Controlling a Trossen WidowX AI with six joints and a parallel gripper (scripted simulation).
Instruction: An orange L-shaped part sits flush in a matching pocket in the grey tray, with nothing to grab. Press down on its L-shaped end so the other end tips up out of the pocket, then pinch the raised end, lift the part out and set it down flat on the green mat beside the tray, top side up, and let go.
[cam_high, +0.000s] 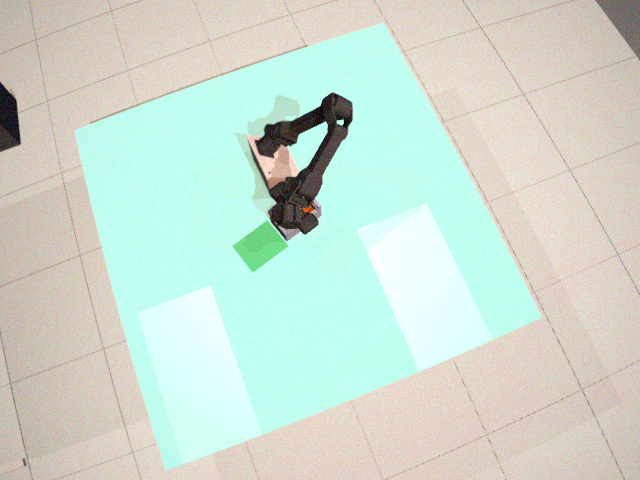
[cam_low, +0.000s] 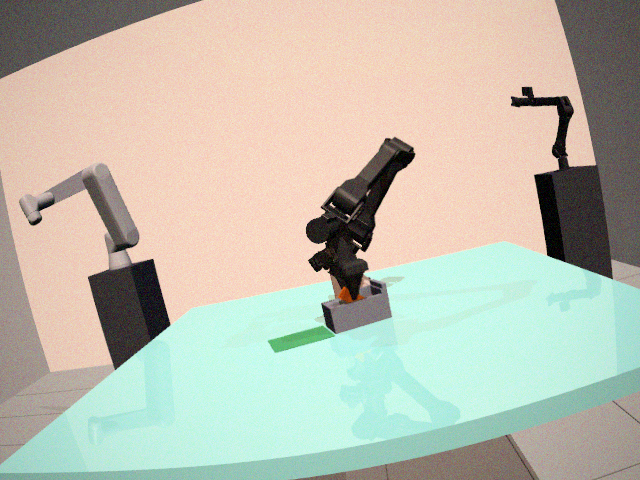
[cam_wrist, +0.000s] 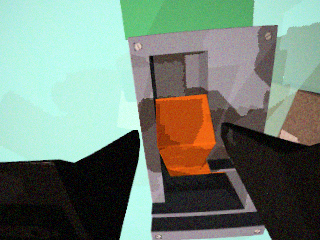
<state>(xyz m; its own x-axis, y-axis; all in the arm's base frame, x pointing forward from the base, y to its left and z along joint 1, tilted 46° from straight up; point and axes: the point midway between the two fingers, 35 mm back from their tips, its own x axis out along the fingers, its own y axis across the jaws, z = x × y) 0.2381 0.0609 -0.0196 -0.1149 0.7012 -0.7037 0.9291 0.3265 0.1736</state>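
The orange L-shaped part lies 3 cm to the left of my gripper tip, 3 cm below it and 3 cm behind it. The rest, counted from my gripper tip: green mat: 14 cm to the right, 8 cm below, 3 cm ahead.
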